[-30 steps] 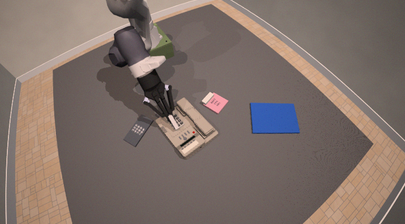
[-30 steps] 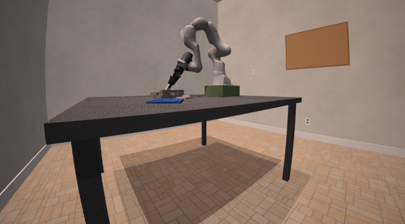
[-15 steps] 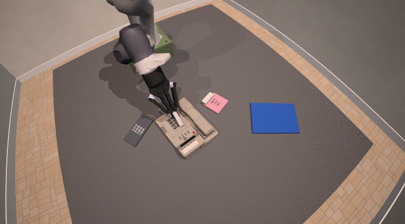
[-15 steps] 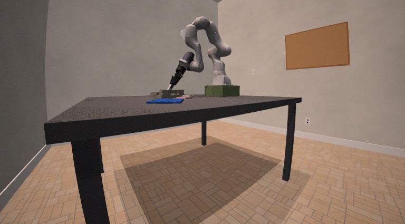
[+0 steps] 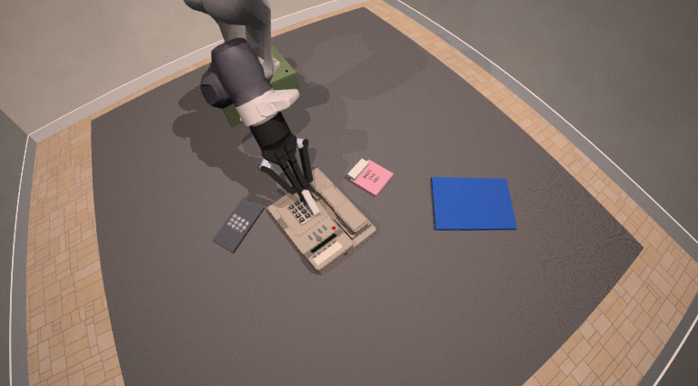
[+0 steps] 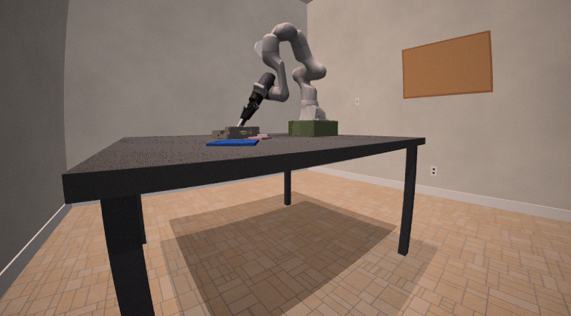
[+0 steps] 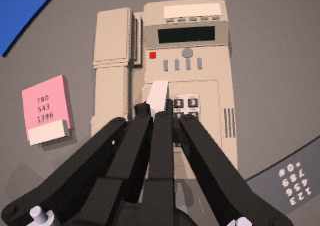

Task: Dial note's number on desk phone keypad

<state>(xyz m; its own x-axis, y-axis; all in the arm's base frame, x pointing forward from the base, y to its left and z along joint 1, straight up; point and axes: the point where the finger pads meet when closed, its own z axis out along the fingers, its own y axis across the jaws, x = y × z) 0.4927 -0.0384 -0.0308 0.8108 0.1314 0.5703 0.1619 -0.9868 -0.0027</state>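
Now: the handset 6 cm to the left of my hand, 3 cm below it and 1 cm ahead of it. The rest, counted from my hand: pink note 18 cm to the left, 7 cm below, 2 cm behind; then blue mat 37 cm to the left, 19 cm ahead, 7 cm below.
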